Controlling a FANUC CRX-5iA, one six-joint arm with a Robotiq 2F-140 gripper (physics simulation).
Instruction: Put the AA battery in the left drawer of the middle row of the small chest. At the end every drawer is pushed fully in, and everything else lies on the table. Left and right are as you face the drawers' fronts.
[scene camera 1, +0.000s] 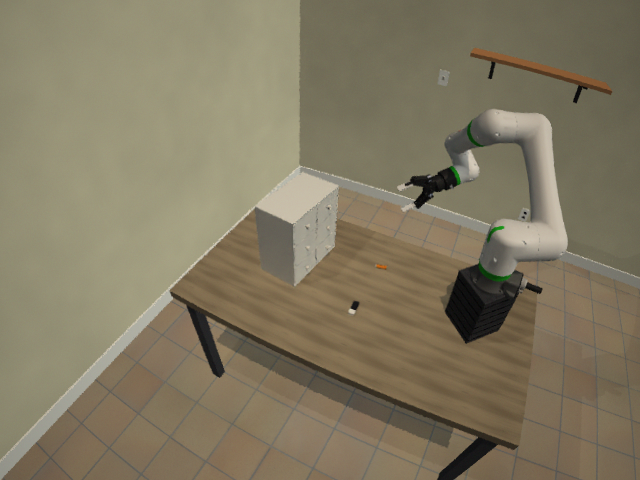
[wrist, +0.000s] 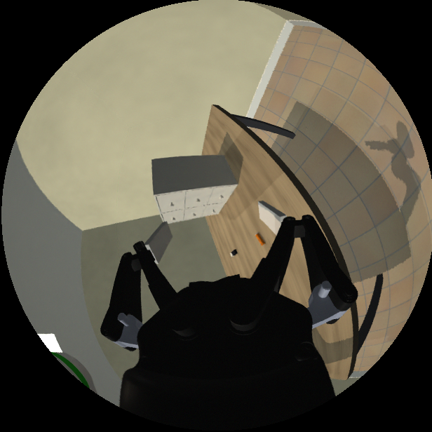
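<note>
The small chest is pale, stands on the table and has two columns of three knobbed drawers. All drawers look pushed in. The left drawer of the middle row is in the column nearer scene camera 1. A small orange cylinder, which looks like the AA battery, lies on the table in front of the chest. My gripper is open, its fingers wide apart with no object between them. It is raised high above the table, apart from chest and battery.
A small black-and-white block lies on the wooden table, nearer scene camera 1 than the orange cylinder. The arm's black base stands at the table's right end. A wooden shelf is on the wall.
</note>
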